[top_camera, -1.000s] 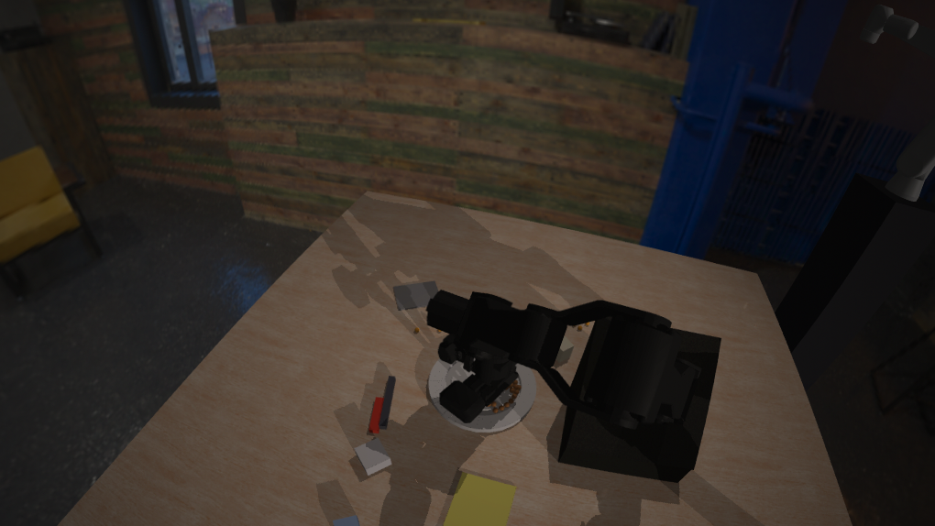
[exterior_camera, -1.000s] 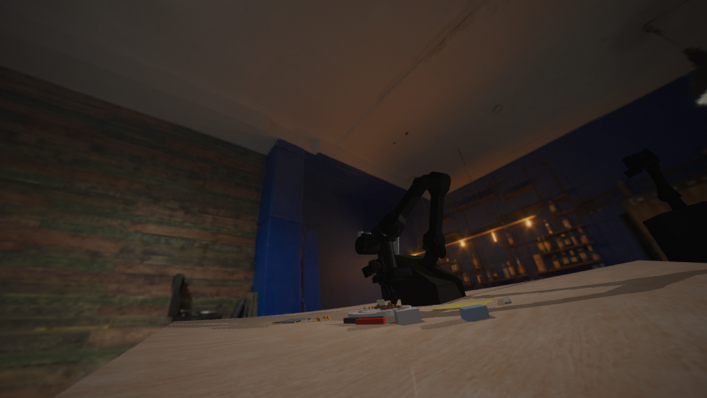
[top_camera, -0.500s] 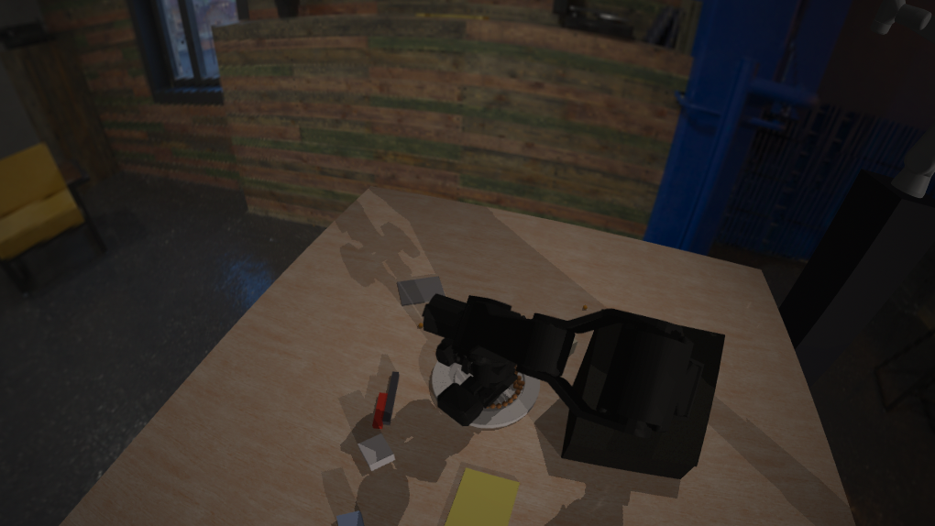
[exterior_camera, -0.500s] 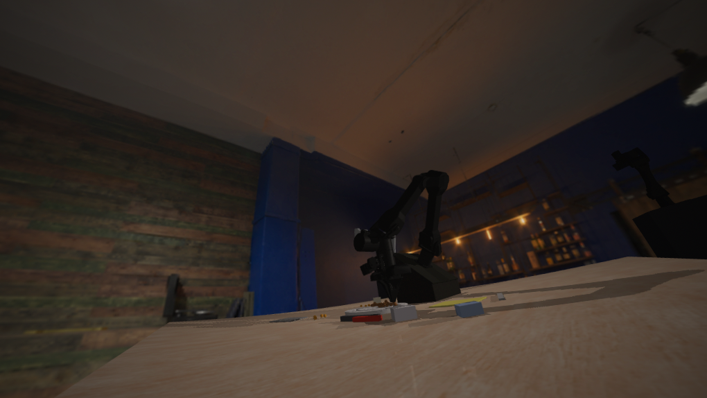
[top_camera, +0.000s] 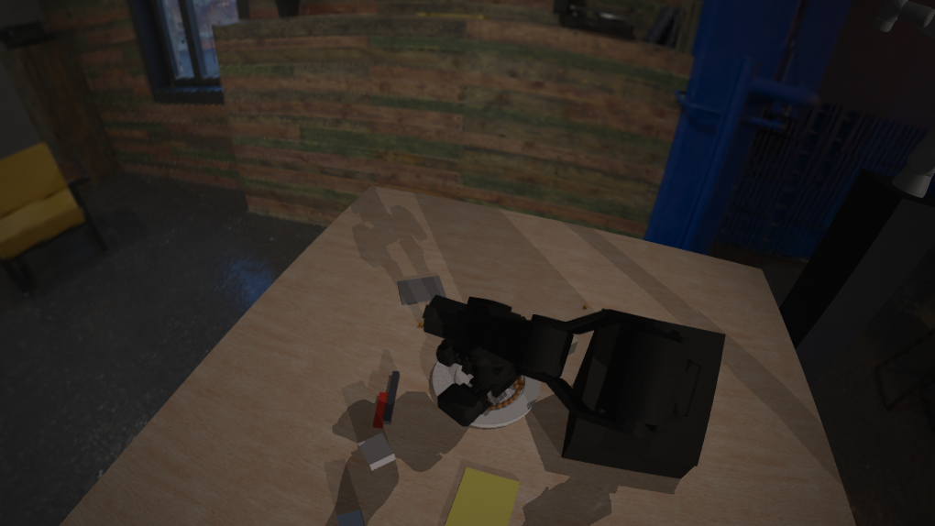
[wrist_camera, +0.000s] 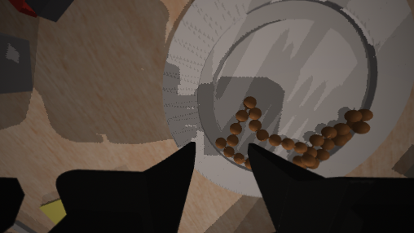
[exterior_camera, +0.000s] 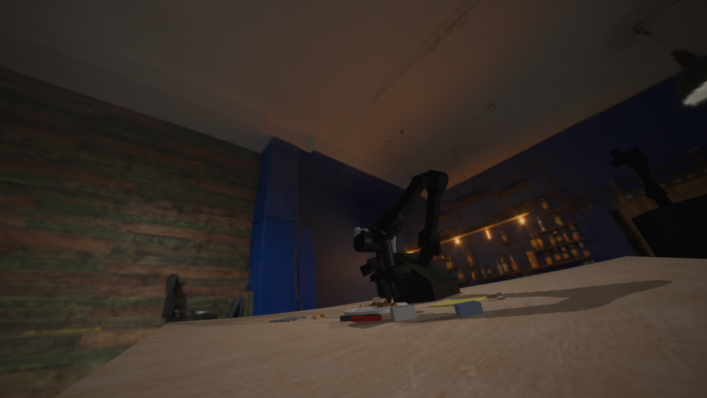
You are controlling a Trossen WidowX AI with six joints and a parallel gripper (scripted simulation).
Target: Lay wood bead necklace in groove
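Right now the round white bead board is 60 mm to the right of my gripper tip, 10 mm below it and 10 mm ahead of it. Also, from my gripper tip: grey block 150 mm ahead, 140 mm to the left, 10 mm below; then dark bar 170 mm ahead, 40 mm to the left, 10 mm below; then yellow sheet 180 mm to the left, 30 mm behind, 20 mm below.
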